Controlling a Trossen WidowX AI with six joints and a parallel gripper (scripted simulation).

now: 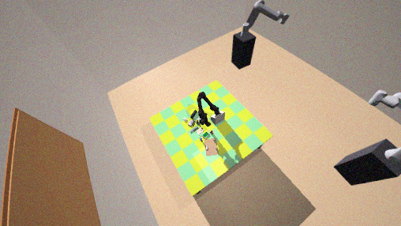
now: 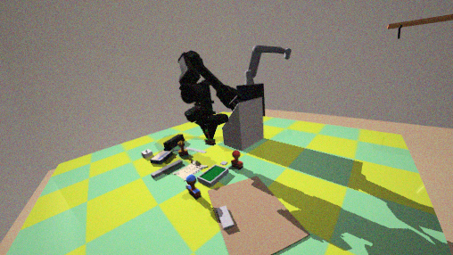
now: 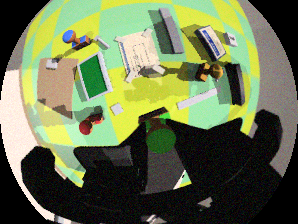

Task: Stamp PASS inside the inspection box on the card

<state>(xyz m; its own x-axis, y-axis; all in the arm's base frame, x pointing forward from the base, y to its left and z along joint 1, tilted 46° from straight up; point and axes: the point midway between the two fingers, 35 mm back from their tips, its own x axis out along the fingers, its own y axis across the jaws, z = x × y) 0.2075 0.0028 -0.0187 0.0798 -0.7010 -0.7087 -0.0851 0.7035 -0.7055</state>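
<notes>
The green ink pad lies 70 mm ahead of my gripper tip, 110 mm to the left of it and 80 mm below it. Round my gripper tip: red-knobbed stamp 20 mm behind, 130 mm to the left, 70 mm below; then orange-knobbed stamp 80 mm ahead, 120 mm to the right, 70 mm below; then white card 110 mm ahead, 20 mm to the left, 90 mm below.
</notes>
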